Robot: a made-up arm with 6 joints.
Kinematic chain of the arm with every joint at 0, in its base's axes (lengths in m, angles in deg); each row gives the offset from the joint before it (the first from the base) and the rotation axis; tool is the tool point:
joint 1: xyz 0 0 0.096 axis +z
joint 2: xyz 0 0.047 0 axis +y
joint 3: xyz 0 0 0.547 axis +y
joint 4: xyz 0 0 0.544 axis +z
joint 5: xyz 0 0 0 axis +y
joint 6: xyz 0 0 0.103 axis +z
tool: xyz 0 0 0
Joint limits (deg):
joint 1: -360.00..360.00
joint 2: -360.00..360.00
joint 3: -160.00..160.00
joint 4: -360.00..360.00
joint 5: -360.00..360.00
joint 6: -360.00..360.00
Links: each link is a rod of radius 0.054 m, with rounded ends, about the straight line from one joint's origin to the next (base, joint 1, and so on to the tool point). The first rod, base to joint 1, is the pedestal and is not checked.
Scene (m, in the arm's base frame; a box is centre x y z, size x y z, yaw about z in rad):
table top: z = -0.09
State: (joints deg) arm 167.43 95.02 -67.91 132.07 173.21 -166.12
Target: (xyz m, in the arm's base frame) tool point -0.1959 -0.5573 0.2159
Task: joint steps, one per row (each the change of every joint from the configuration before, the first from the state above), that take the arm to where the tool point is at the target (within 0.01 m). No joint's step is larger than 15 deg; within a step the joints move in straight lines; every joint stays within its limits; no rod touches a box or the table.
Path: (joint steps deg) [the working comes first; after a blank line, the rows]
Joints at the target: 79.44 -31.21 -103.41 130.17 146.48 -166.12
Straight joint move there: clear.

1: -9.78 -14.03 -3.94 -0.21 -2.97 0.00
2: -9.77 -14.02 -3.95 -0.21 -2.97 0.00
3: -9.78 -14.03 -3.94 -0.21 -2.97 0.00
4: -9.78 -14.02 -3.95 -0.21 -2.97 0.00
5: -9.77 -14.03 -3.94 -0.22 -2.97 0.00
6: -9.78 -14.03 -3.95 -0.21 -2.97 0.00
7: -9.78 -14.02 -3.94 -0.21 -2.97 0.00
8: -9.77 -14.03 -3.95 -0.21 -2.97 0.00
9: -9.78 -14.02 -3.94 -0.21 -2.97 0.00

